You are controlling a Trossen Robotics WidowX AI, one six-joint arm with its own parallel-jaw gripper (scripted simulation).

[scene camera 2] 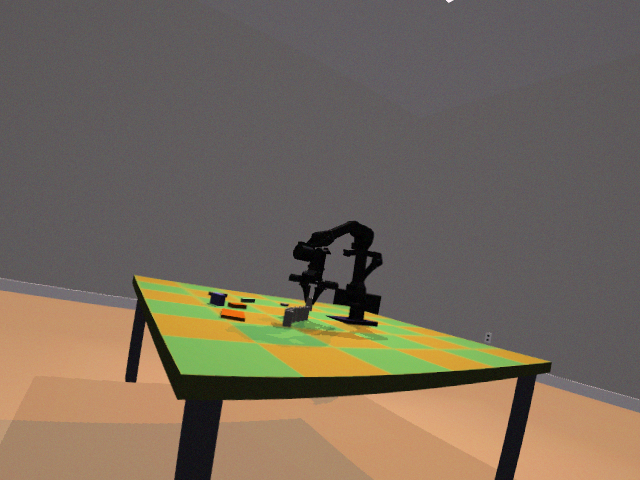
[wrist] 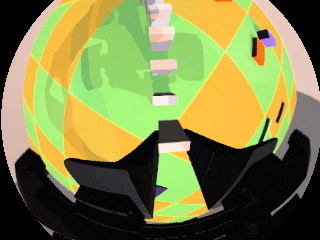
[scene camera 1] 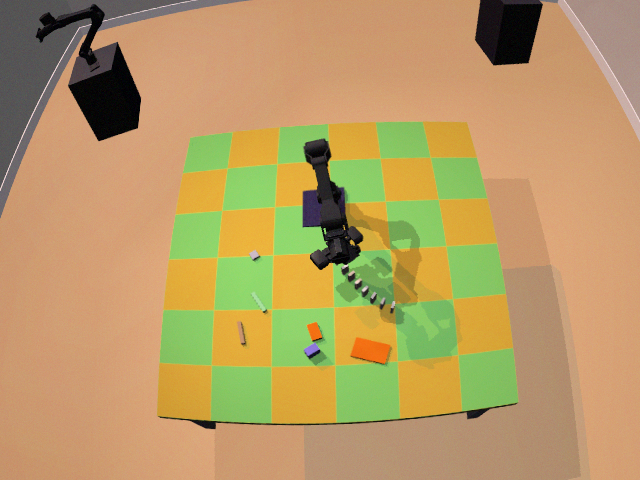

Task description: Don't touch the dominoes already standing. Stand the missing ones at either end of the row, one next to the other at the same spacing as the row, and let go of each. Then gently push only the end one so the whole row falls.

Labels:
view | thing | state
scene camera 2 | my gripper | -
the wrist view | my gripper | -
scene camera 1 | my gripper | -
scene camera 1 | flat orange plate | -

